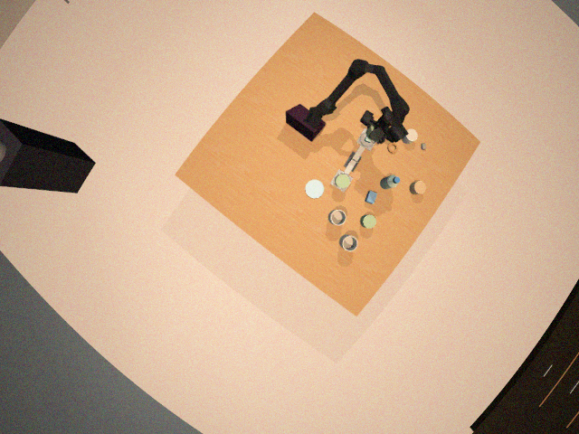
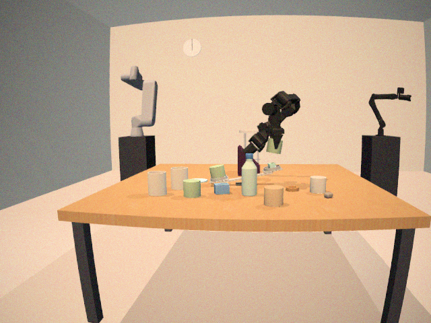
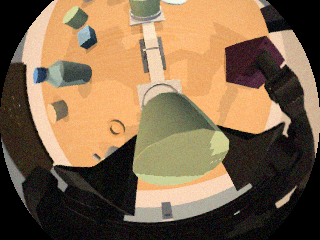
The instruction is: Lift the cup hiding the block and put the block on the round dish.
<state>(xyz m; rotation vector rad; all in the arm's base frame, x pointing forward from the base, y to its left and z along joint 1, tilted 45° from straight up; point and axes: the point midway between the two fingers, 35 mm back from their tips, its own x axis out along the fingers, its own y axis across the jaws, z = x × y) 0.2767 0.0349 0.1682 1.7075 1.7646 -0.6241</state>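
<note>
The pale green block lies 10 mm to the right of my gripper tip and 80 mm below it. Round my gripper tip: bottle: 230 mm ahead, 120 mm to the right, 60 mm below; then grey piece: 290 mm ahead, 200 mm to the left, 160 mm below; then blue block: 210 mm ahead, 240 mm to the right, 150 mm below.
</note>
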